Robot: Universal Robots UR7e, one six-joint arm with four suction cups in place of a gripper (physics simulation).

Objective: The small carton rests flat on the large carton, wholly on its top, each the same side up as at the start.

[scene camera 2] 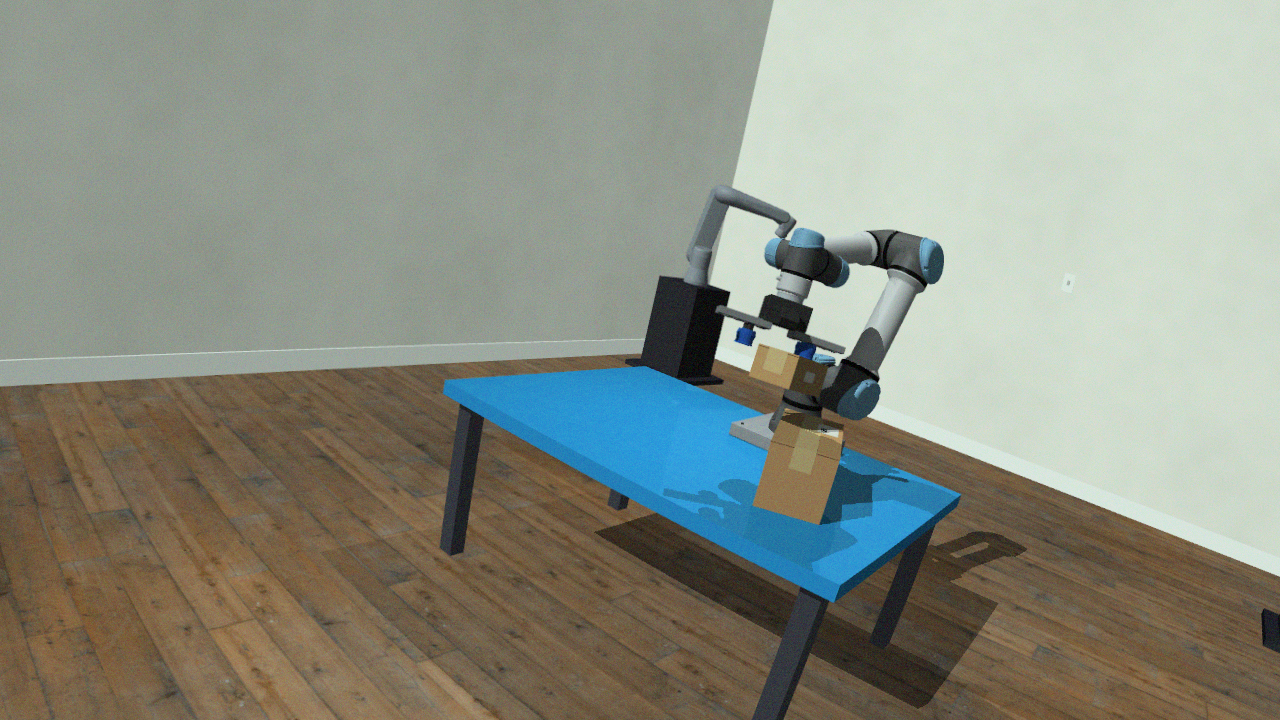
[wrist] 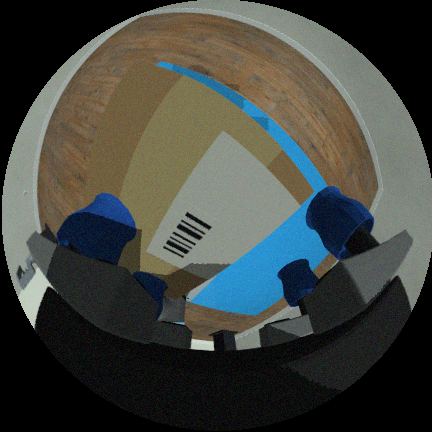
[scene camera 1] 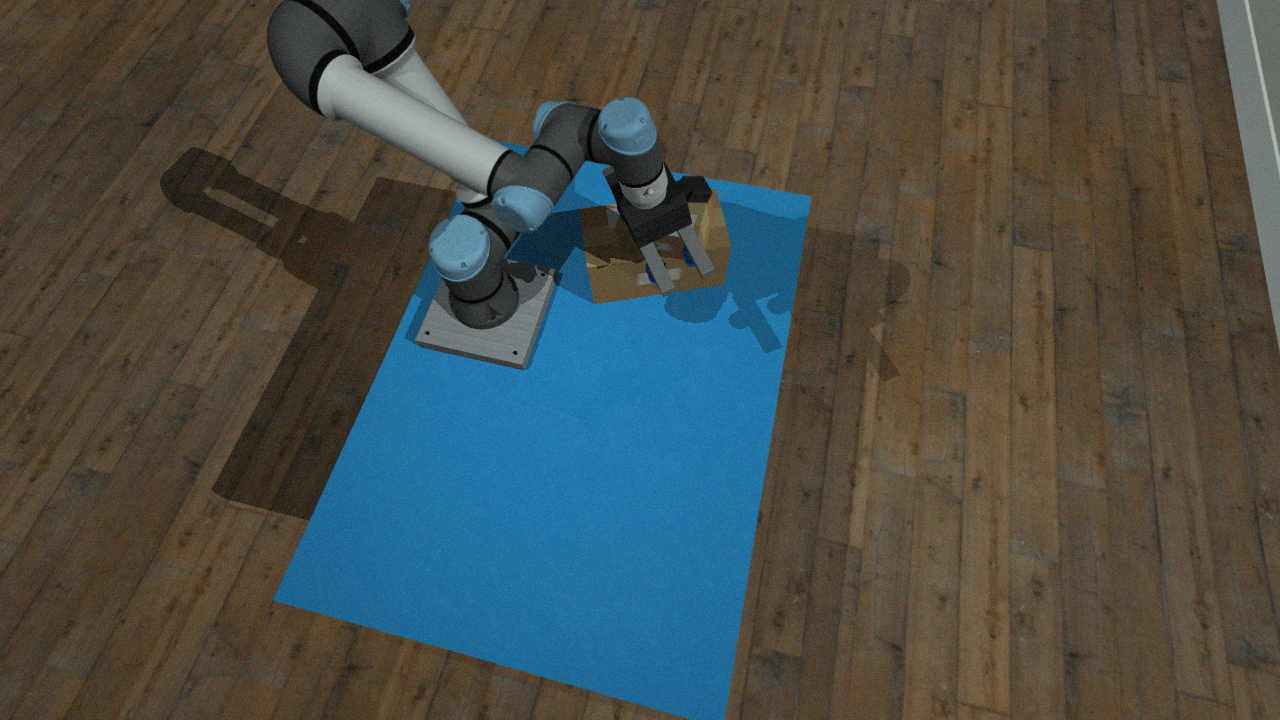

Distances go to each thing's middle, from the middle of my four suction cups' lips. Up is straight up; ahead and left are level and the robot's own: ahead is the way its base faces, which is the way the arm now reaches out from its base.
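Labels:
The small carton (scene camera 2: 775, 366) is 50 mm to the left of my suction cup, 10 mm behind it and 40 mm below it. Going by their middles, of the things named here the small carton is the nearest to my suction cup. As for the large carton (scene camera 2: 804, 453), I find it 120 mm to the left of my suction cup, 50 mm behind it and 240 mm below it.

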